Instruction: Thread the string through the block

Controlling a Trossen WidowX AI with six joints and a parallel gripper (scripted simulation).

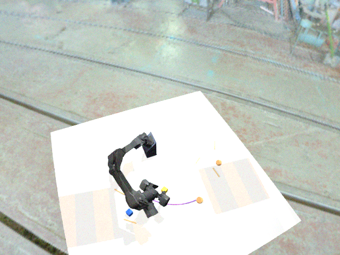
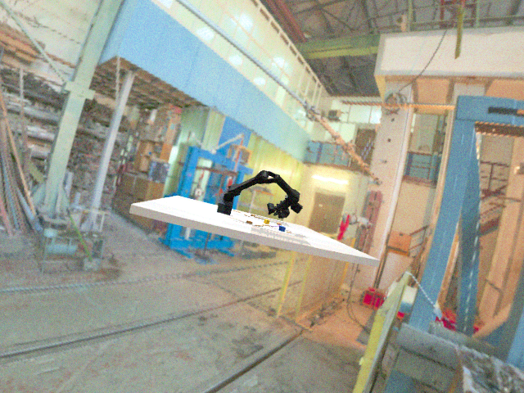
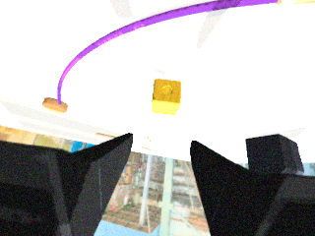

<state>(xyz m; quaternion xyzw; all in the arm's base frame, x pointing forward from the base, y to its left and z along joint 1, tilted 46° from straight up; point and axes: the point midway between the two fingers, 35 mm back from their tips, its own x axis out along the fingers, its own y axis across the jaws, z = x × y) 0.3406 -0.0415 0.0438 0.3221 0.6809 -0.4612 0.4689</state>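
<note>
My gripper tip is now 60 mm above the yellow wooden block, 20 mm to the right of it and 10 mm past it. From my gripper tip the other things lie so: blue cube 220 mm to the right, 60 mm below, 50 mm ahead; then thin wooden stick 110 mm to the right, 70 mm below, 30 mm behind; then round button 200 mm to the left, 120 mm ahead, 70 mm below.
</note>
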